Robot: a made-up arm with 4 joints.
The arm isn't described. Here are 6 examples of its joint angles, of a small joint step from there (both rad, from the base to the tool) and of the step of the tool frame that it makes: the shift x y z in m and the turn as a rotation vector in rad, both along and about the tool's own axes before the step.
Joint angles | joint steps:
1: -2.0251 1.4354 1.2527 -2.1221 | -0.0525 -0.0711 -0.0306 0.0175
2: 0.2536 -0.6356 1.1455 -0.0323 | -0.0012 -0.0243 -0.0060 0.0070
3: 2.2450 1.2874 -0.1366 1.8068 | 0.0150 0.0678 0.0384 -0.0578
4: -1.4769 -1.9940 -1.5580 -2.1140 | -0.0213 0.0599 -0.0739 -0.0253
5: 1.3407 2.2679 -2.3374 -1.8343 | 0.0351 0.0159 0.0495 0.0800
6: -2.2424 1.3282 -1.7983 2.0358 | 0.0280 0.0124 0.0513 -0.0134
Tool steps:
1: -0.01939 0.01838 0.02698 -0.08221 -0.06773 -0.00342
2: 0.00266 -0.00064 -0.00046 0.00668 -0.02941 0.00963
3: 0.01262 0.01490 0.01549 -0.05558 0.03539 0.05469
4: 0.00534 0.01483 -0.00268 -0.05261 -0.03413 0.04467
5: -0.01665 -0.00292 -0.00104 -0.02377 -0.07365 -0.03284
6: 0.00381 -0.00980 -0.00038 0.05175 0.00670 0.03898
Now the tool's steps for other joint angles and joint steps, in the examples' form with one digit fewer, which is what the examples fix.
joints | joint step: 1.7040 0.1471 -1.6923 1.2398 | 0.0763 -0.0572 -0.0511 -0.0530
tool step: 0.0227 0.0235 -0.0151 -0.0081 0.1109 0.0233
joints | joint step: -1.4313 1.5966 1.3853 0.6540 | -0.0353 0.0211 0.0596 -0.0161
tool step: 0.0069 0.0041 0.0045 -0.0296 0.0424 0.0619
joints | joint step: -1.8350 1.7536 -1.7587 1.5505 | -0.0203 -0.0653 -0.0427 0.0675
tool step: 0.0005 0.0083 -0.0099 -0.0337 -0.0078 -0.0392
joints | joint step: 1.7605 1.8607 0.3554 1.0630 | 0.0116 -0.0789 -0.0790 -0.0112
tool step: 0.0019 -0.0179 -0.0251 0.1025 -0.0240 -0.0362
